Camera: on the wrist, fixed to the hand. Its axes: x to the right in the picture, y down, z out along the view.
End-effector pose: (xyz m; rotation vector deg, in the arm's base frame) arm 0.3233 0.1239 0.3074 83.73 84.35 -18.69
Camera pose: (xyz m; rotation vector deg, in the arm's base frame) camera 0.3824 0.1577 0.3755 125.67 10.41 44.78
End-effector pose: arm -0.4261 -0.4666 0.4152 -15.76 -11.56 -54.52
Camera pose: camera -0.3619 -0.4132 0.3672 -13.88 12.79 30.41
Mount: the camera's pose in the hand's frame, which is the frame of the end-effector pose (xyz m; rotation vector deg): -0.0188 0.0890 -0.0316 -0.47 12.59 87.20
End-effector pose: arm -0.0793 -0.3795 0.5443 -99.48 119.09 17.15
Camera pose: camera -0.1690 -0.3583 0.5721 -9.73 -177.21 -28.85
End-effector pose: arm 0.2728 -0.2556 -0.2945 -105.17 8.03 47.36
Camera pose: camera 0.2326 -0.3259 -0.3466 -91.14 103.49 89.52
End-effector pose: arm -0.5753 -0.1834 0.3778 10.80 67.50 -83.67
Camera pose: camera -0.5125 -0.1301 0.3279 57.21 45.21 -4.44
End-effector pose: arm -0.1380 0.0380 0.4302 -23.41 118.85 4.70
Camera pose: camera -0.1840 0.1195 0.4529 72.26 121.81 54.53
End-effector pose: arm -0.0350 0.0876 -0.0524 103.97 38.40 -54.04
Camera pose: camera 0.0333 0.0803 0.0151 101.49 -35.47 16.63
